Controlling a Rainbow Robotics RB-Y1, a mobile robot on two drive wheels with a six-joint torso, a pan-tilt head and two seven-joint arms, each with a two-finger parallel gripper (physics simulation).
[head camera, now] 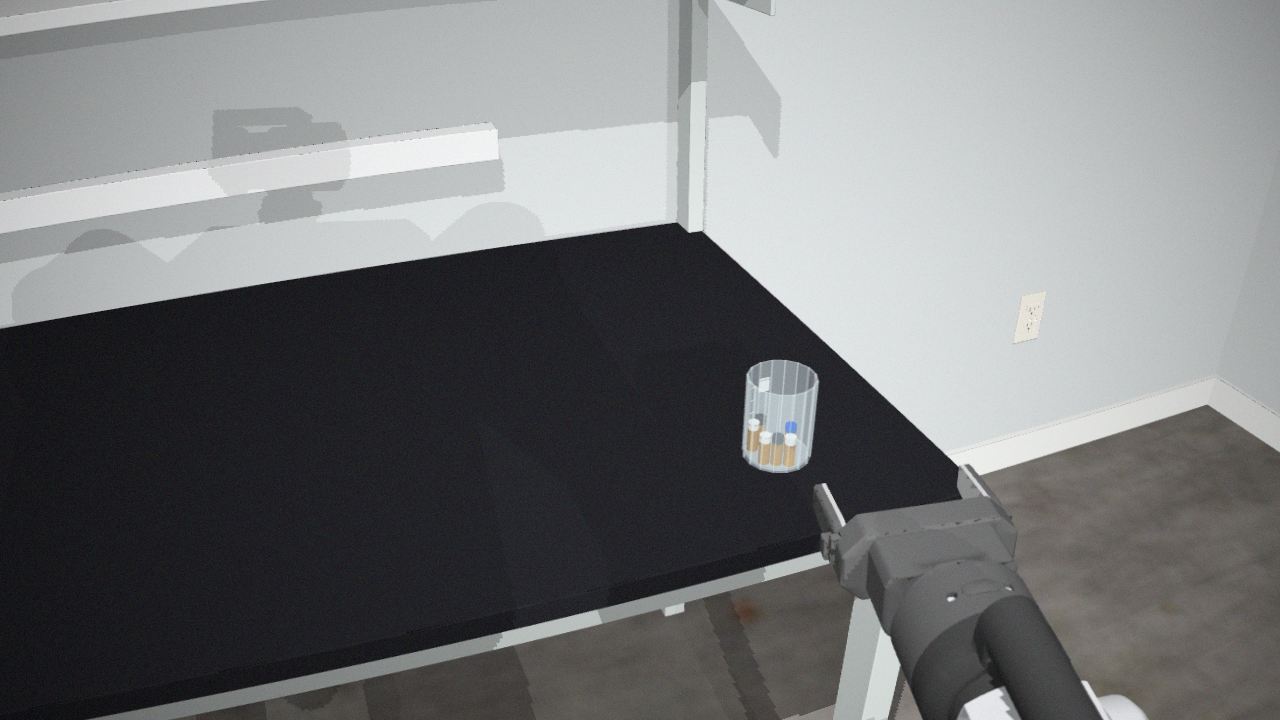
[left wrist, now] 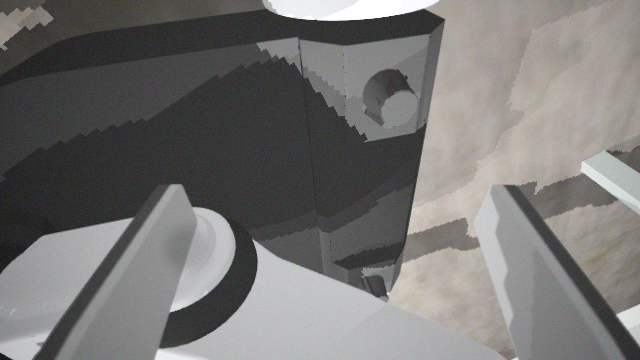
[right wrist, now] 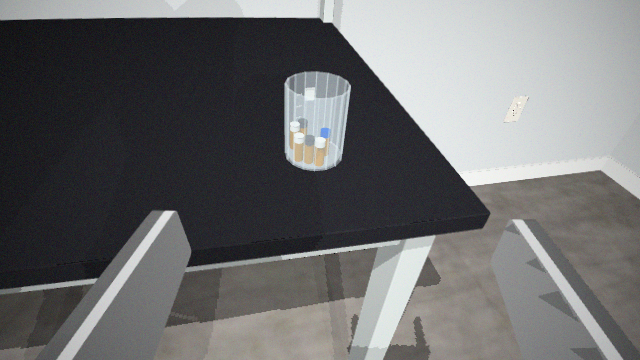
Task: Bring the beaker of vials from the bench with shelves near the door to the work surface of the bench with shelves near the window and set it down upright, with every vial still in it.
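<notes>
A clear beaker [head camera: 780,402] [right wrist: 316,112] stands upright on the black bench top [head camera: 358,429] [right wrist: 150,125], near its right edge. Several amber vials [head camera: 776,449] [right wrist: 309,151] with white, grey and blue caps stand inside at its bottom. My right gripper [head camera: 895,479] [right wrist: 339,236] is open and empty at the bench's front right corner; the beaker is apart from it, beyond the fingers and a little left in the head view. My left gripper [left wrist: 333,203] is open and empty, with the robot's own body behind it in the left wrist view. The other bench does not show.
A white upright post [head camera: 691,161] rises at the bench's back right corner, with a white rail [head camera: 420,152] along the back. A wall with an outlet [head camera: 1029,317] [right wrist: 516,109] stands at the right. A white bench leg [head camera: 866,658] [right wrist: 395,295] is below the front right corner.
</notes>
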